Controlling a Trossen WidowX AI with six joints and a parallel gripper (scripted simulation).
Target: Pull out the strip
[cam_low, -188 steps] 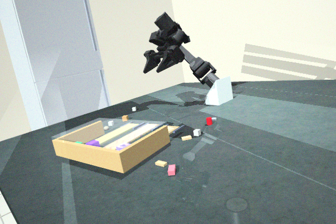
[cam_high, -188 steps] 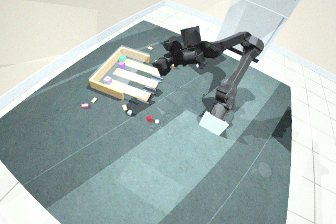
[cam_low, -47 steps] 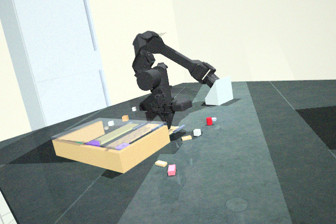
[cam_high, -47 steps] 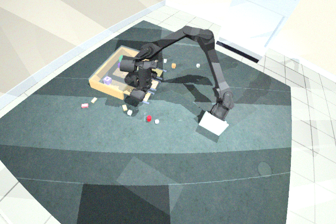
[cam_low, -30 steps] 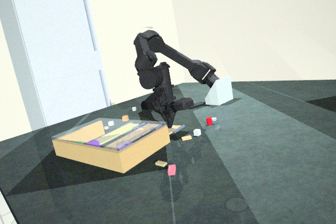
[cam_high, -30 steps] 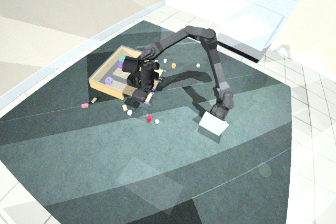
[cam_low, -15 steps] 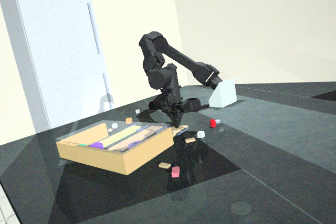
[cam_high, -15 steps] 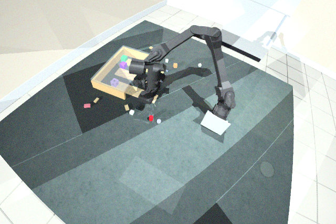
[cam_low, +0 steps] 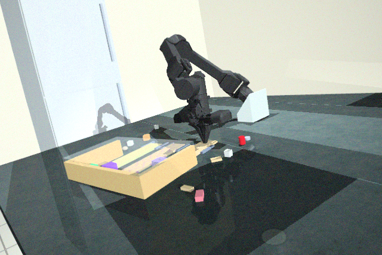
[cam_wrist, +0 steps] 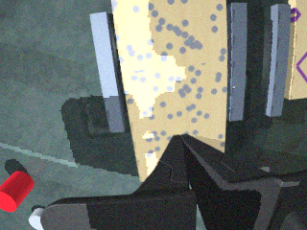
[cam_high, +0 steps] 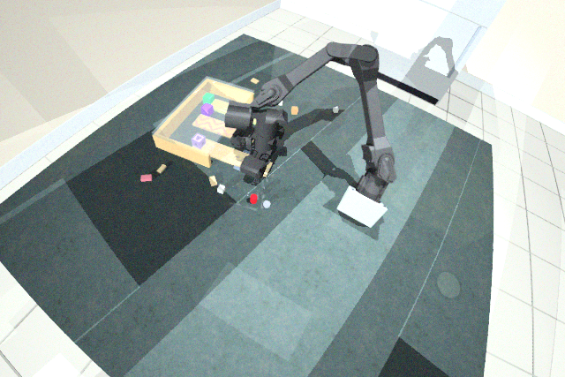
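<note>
The cream strip lies 10 cm ahead of my gripper tip and 1 cm to the left of it. Round my gripper tip: labelled cube 21 cm ahead, 3 cm to the left, 2 cm above; red cylinder 4 cm behind, 11 cm to the left, 1 cm above; pink block 26 cm ahead, 21 cm to the left.
</note>
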